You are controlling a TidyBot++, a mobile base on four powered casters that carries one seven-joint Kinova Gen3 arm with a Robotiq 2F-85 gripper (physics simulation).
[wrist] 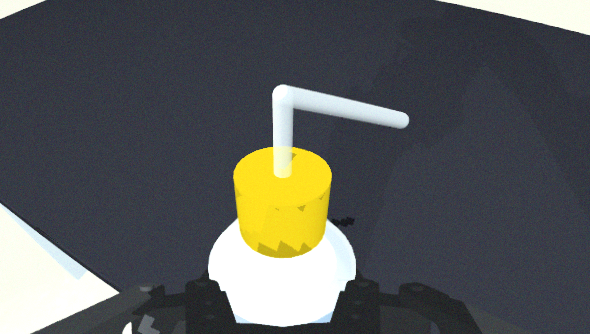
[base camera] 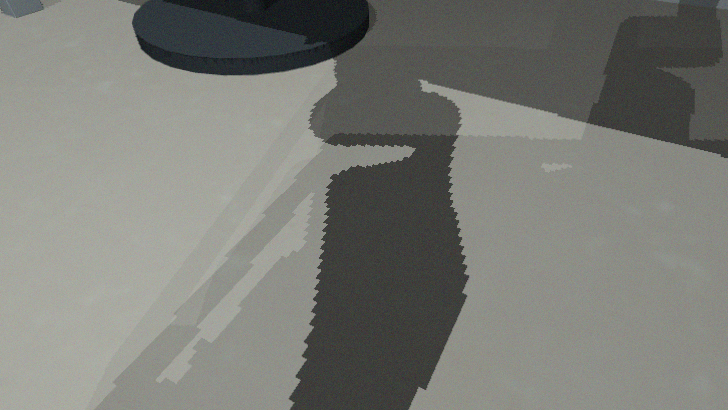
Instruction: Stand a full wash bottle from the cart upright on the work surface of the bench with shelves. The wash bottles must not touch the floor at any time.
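Places are measured from the arm's base along level axes (x back, y right, z up), in metres.
Pixels of known places: gripper, fingertip midpoint: (wrist: 282,276).
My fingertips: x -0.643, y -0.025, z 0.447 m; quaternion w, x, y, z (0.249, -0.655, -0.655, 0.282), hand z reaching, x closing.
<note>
Ahead of a thing's pixels: the offset from my fingertips to its top centre. "*": to the spot under its first point. Level surfaces: height alone.
A wash bottle @(dx +0.006, dy +0.010, dz +0.105 m) (wrist: 282,280) with a white body, a yellow cap and a bent pale spout shows at the bottom middle of the wrist view. My gripper (wrist: 282,276) is shut on the bottle's body, one finger on each side. Behind the bottle lies a dark flat surface @(dz -0.082 m) (wrist: 150,125); whether it is the bench's work surface, and whether the bottle's base touches it, I cannot tell. The bottle's lower part is hidden. The bench's shelves and the cart cannot be made out in either view.
A round dark base (base camera: 229,61) stands on the pale floor @(dz -0.844 m) (base camera: 76,178) at the top left of the base camera view. A small grey-blue piece @(* dx -0.390, dy -0.712, dz -0.828 m) (base camera: 20,7) shows in the top left corner. Dark shadows cross the floor. Pale areas border the dark surface in the wrist view.
</note>
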